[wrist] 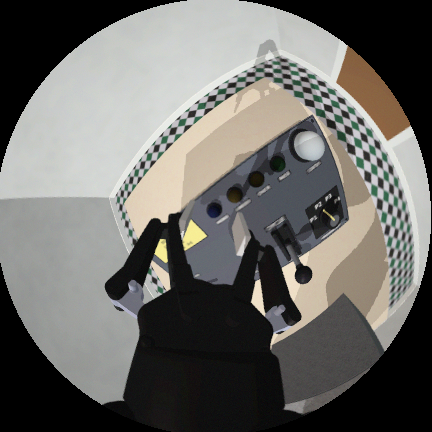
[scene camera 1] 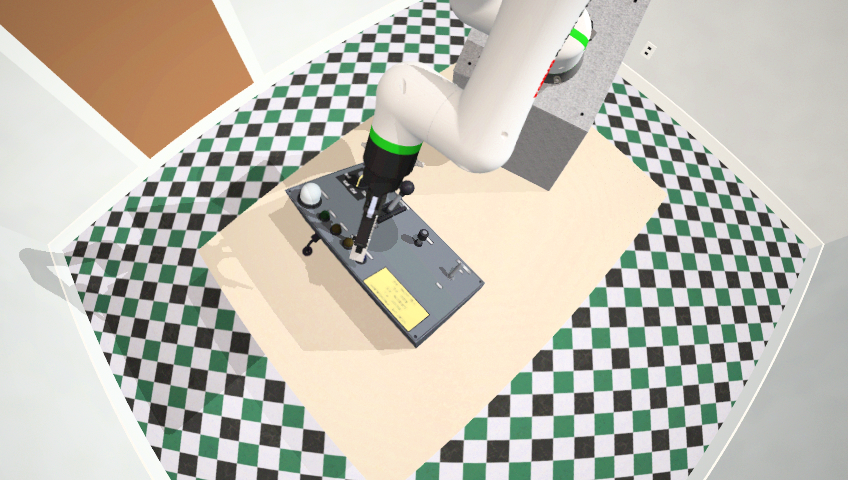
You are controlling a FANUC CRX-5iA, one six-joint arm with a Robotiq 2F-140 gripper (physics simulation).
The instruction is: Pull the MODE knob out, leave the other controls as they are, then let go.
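Places are measured from the arm's base along level axes (x ahead, y left, z up), in centimetres.
Pixels of known places: gripper, fingertip midpoint: (wrist: pixel 213 214) (scene camera 1: pixel 360 246).
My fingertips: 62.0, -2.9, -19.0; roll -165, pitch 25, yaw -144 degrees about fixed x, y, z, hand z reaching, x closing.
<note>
Ahead of a thing's pixels: the offset from my fingertips to its top centre, as dx, dy, dz. "*": to the spot under its first point.
The grey control panel (scene camera 1: pixel 392 237) (wrist: pixel 200 260) lies on the table; its small labels are too blurred to tell which control is MODE. My gripper (scene camera 1: pixel 357 254) (wrist: pixel 213 214) is partly open and empty, pointing down at the blue knob @[* +0.9, +0.2, -2.2] (wrist: pixel 214 210). In the wrist view this knob shows between the pale fingertip pads; in the scene view the fingertips mostly hide it. Whether the pads touch it cannot be told. Two amber knobs @[* +0.6, -8.3, -2.1] (scene camera 1: pixel 336 228) (wrist: pixel 234 194) and a green knob @[* +0.5, -13.0, -2.2] (scene camera 1: pixel 324 215) (wrist: pixel 277 163) stand in the same row.
A white dome @[* -0.4, -18.6, +0.2] (scene camera 1: pixel 310 194) (wrist: pixel 309 145), a ball-topped lever @[-20.4, -5.8, -5.0] (scene camera 1: pixel 406 187) (wrist: pixel 303 274) and a P1–P4 selector @[-15.0, -18.2, -8.0] (wrist: pixel 329 215) are nearby. A small black knob @[-14.4, +5.8, -7.4] (scene camera 1: pixel 422 234), a metal toggle @[-13.7, +17.8, -8.3] (scene camera 1: pixel 455 268) and a yellow label @[* +2.4, +13.5, -3.9] (scene camera 1: pixel 396 299) (wrist: pixel 195 236) are also on the panel. A black handle @[* +8.9, -17.8, -20.2] (scene camera 1: pixel 307 250) sticks out sideways.
</note>
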